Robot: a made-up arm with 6 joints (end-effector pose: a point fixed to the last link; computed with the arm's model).
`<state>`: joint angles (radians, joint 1 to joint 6).
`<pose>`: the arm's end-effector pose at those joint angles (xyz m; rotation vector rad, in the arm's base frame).
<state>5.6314 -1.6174 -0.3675 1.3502 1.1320 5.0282</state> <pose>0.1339 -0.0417 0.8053 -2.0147 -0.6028 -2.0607</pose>
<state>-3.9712 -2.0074 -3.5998 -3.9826 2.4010 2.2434</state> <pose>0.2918 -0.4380 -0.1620 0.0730 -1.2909 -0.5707</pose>
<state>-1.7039 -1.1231 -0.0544 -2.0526 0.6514 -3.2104</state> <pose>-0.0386 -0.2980 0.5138 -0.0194 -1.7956 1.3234</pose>
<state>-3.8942 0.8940 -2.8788 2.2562 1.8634 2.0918</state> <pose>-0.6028 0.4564 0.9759 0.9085 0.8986 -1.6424</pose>
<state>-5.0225 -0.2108 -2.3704 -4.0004 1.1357 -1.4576</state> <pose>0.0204 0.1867 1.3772 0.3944 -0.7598 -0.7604</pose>
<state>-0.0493 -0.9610 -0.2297 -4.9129 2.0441 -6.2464</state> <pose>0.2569 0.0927 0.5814 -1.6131 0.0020 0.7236</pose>
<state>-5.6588 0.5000 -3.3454 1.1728 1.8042 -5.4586</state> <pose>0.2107 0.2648 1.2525 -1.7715 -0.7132 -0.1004</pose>
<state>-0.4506 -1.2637 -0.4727 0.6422 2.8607 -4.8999</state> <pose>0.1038 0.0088 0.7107 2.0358 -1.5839 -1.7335</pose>
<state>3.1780 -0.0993 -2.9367 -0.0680 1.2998 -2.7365</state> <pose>-0.0468 0.0027 1.3823 1.8248 -0.3964 -2.1683</pose>
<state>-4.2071 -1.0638 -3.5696 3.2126 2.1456 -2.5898</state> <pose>0.4000 -0.7070 0.4801 -1.9077 -1.8644 -0.2610</pose>
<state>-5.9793 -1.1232 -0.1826 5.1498 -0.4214 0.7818</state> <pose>0.2281 0.1634 0.6476 -1.8762 -0.9902 -1.9353</pose>
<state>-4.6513 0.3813 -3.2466 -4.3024 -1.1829 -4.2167</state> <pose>0.0804 0.2669 1.2066 0.9402 1.3057 1.9480</pose>
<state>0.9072 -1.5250 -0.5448 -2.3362 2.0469 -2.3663</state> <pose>0.0608 -0.0481 0.9189 0.9337 0.9688 -1.2436</pose>
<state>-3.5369 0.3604 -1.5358 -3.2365 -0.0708 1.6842</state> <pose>-0.6842 0.2930 0.5553 1.2358 -1.9015 -1.1605</pose>
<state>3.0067 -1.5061 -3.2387 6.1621 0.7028 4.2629</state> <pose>0.9583 -0.1295 0.3858 -0.9696 0.5315 -2.0283</pose>
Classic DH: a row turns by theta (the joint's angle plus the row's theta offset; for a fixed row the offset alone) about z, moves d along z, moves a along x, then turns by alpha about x. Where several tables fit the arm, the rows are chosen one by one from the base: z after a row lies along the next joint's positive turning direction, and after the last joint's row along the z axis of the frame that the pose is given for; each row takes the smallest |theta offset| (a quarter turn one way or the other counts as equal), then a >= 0, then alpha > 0; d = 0 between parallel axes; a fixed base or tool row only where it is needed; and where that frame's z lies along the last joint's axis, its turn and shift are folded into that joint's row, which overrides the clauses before.
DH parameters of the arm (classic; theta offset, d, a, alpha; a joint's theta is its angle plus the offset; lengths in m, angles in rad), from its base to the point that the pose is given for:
joint 1: 0 0.4206 0 -1.5708
joint 2: -1.385 0 0.3758 0
joint 3: 1.385 0 0.1125 -1.5708
joint 4: 0 0.4974 0 1.5708
joint 5: 0 0 0.0675 -1.5708
joint 6: 0 0.0861 0 0

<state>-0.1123 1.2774 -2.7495 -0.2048 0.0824 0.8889</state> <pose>0.9716 -0.0973 0.5735 -1.9988 0.8581 -1.7475</pose>
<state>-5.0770 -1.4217 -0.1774 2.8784 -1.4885 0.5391</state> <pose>0.0512 0.0676 0.5808 -0.9482 2.7054 -0.1226</pose>
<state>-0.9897 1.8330 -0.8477 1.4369 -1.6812 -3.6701</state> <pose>-0.0340 -0.0892 -0.0772 -0.8492 -1.7757 1.7409</pose>
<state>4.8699 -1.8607 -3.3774 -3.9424 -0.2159 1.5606</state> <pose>-0.1912 0.8174 0.0505 -1.6817 -0.9877 -0.2757</pose>
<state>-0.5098 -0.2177 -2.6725 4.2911 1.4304 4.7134</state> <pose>-0.0404 -0.0567 1.3901 1.3217 -0.4465 -0.9437</pose>
